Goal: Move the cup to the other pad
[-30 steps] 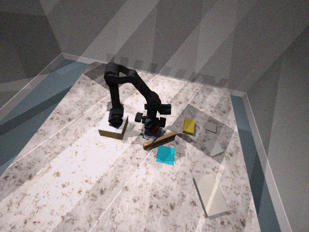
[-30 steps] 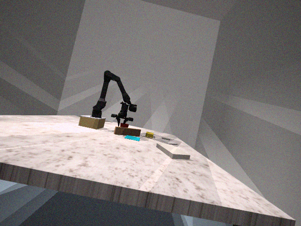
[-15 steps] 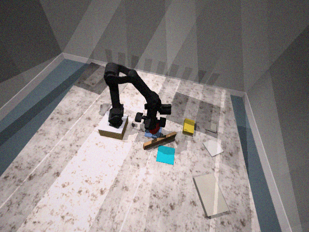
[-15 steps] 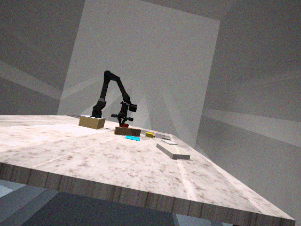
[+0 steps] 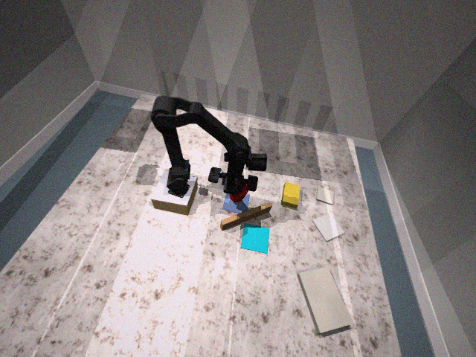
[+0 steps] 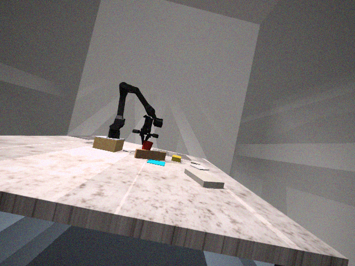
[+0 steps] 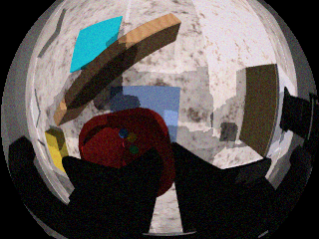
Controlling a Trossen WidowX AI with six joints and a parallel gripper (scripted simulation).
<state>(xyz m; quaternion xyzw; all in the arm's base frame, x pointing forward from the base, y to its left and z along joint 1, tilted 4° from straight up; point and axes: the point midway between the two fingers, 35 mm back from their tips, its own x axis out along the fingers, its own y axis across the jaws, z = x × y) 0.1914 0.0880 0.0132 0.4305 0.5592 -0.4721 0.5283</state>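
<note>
My gripper tip is now 16 cm short of the cyan pad, 12 cm to the left of it and 8 cm above it. From my gripper tip the other things lie so: wooden bar: 10 cm ahead, 6 cm to the right, 6 cm below; then red cup: 3 cm ahead, 1 cm to the left; then blue pad: 8 cm below, 3 cm ahead.
</note>
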